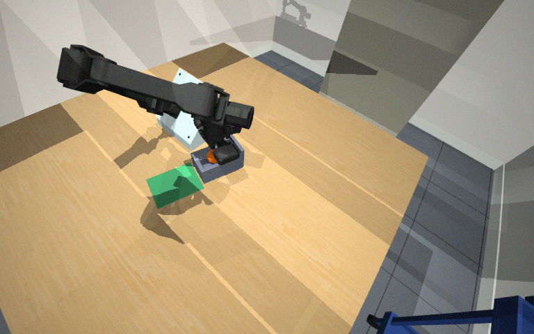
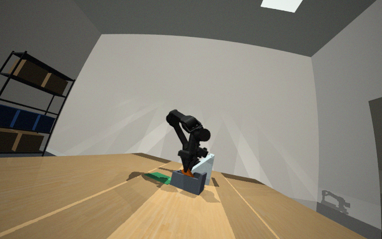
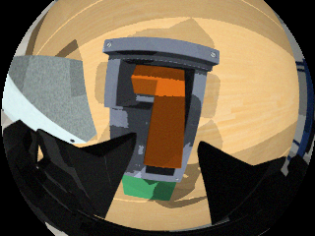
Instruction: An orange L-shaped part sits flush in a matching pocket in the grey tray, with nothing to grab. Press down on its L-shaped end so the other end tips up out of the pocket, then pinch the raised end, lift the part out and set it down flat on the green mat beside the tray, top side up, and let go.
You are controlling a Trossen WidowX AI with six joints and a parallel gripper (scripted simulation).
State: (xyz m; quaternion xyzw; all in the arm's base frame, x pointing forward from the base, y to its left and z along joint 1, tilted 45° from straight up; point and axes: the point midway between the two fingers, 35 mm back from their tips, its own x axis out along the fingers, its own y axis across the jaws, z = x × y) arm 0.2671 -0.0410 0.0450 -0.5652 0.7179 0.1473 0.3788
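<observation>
The orange L-shaped part lies 10 mm behind my gripper tip, 40 mm to the left of it and 40 mm below it. Also, from my gripper tip: green mat 70 mm behind, 130 mm to the right, 90 mm below.
</observation>
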